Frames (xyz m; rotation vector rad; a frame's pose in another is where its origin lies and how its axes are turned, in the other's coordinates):
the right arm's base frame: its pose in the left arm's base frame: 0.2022 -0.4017 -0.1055 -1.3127 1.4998 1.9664
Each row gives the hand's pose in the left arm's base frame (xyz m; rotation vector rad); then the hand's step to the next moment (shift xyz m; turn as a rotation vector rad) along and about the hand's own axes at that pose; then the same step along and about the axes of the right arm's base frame.
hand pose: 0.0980 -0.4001 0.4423 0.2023 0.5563 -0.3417
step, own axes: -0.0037 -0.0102 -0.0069 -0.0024 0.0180 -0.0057
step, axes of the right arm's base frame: 0.0107 0.0071 -0.0013 -0.0044 -0.0097 0.0158
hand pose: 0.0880 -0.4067 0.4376 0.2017 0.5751 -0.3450
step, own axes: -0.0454 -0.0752 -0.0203 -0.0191 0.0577 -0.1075
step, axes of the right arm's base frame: 0.0494 0.0745 -0.0121 0.0610 -0.0418 0.0989
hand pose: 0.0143 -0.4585 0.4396 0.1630 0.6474 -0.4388
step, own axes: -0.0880 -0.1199 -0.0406 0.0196 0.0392 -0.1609
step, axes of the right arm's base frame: 0.0707 0.1369 0.0053 0.1241 -0.0668 0.0892
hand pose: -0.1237 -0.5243 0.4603 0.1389 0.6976 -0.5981
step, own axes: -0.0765 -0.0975 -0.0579 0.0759 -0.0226 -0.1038
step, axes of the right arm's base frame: 0.0658 0.1136 0.0384 0.1218 -0.0460 -0.0098
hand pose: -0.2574 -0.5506 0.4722 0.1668 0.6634 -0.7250
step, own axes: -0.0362 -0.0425 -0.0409 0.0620 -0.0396 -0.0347
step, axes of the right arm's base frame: 0.0399 0.0448 0.0346 0.0687 -0.0091 -0.0426
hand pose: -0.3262 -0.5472 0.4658 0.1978 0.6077 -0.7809
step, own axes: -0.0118 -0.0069 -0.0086 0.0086 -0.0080 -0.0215
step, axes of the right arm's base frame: 0.0062 0.0090 0.0119 0.0240 -0.0042 0.0022
